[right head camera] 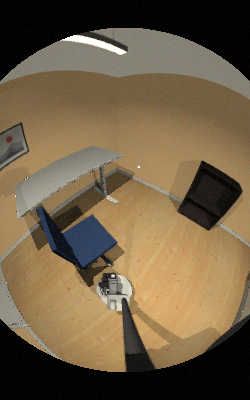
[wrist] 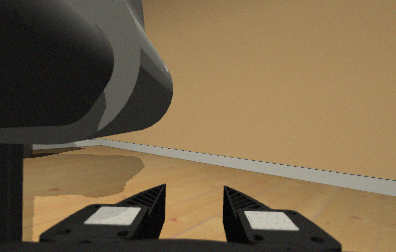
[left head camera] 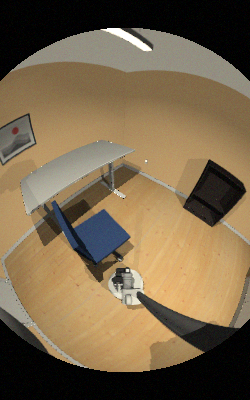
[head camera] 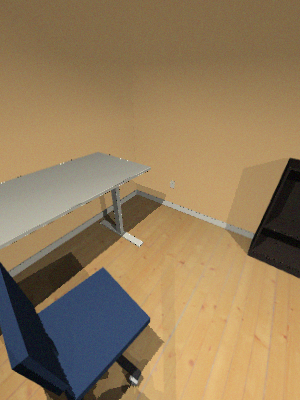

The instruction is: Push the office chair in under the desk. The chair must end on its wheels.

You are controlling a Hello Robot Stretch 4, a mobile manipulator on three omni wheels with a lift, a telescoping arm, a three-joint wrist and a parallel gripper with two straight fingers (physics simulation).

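Places are measured from the robot's base along level axes (x ahead, y up, z right), in millimetres.
Where they show: gripper, fingertip midpoint: (right head camera: 104, 295) (wrist: 194, 202) (left head camera: 117, 289).
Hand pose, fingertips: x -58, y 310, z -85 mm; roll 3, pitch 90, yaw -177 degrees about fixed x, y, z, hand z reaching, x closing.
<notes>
After its pixels a point has its place.
The blue office chair (head camera: 92, 322) @[z -290, x 519, y 443 mm] (left head camera: 102, 231) @[z -264, x 566, y 443 mm] (right head camera: 90, 239) @[z -250, x 532, y 443 mm] stands upright in front of the desk, in the lower left of the head camera view. Its backrest is at the left and its seat reaches to the right. A castor shows below the seat; most of the base is hidden. The grey desk (head camera: 70, 187) @[z -514, x 1221, y 924 mm] (left head camera: 75, 167) @[z -589, x 1066, y 924 mm] (right head camera: 67, 167) @[z -607, x 1219, y 924 mm] stands along the wall behind the chair, on metal legs with floor feet. My gripper (wrist: 194, 202) @[z -85, x -58, y 310 mm] is open, with nothing between its two black fingers. It is apart from the chair, which I cannot make out in the wrist view.
A black open shelf unit (head camera: 253, 240) @[z 1240, x 1343, y 135 mm] (left head camera: 197, 186) @[z 1400, x 1439, y 427 mm] (right head camera: 192, 186) @[z 1395, x 1447, y 492 mm] stands at the right wall. My round white base (left head camera: 136, 279) @[z 123, x 54, y 187 mm] (right head camera: 125, 286) @[z 130, x 41, y 187 mm] is close to the chair's right front side. A framed picture (left head camera: 19, 140) @[z -1329, x 1090, y 1404 mm] (right head camera: 14, 145) @[z -1310, x 1113, y 1433 mm] hangs on the left wall above the desk.
</notes>
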